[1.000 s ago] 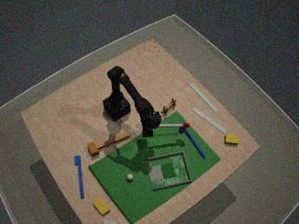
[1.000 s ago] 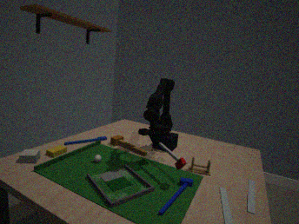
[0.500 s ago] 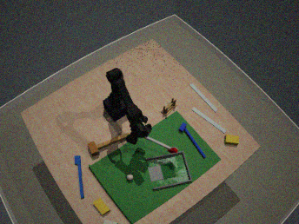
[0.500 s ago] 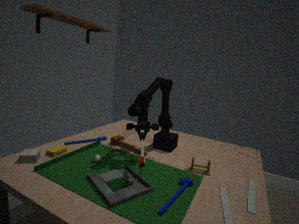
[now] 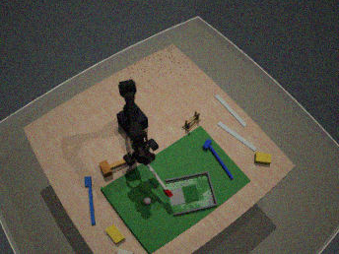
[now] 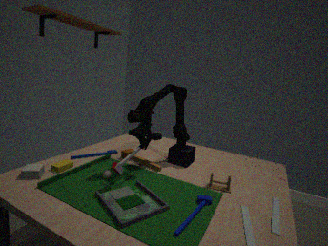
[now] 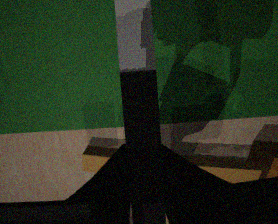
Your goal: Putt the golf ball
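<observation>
The red putter lies 11 cm ahead of my gripper tip and 2 cm to the left of it. Also, from my gripper tip: blue putter (14 cm ahead, 41 cm to the left, 12 cm below); white golf ball (19 cm ahead, 7 cm to the right, 11 cm below); small wooden stand (16 cm behind, 40 cm to the left, 10 cm below).
</observation>
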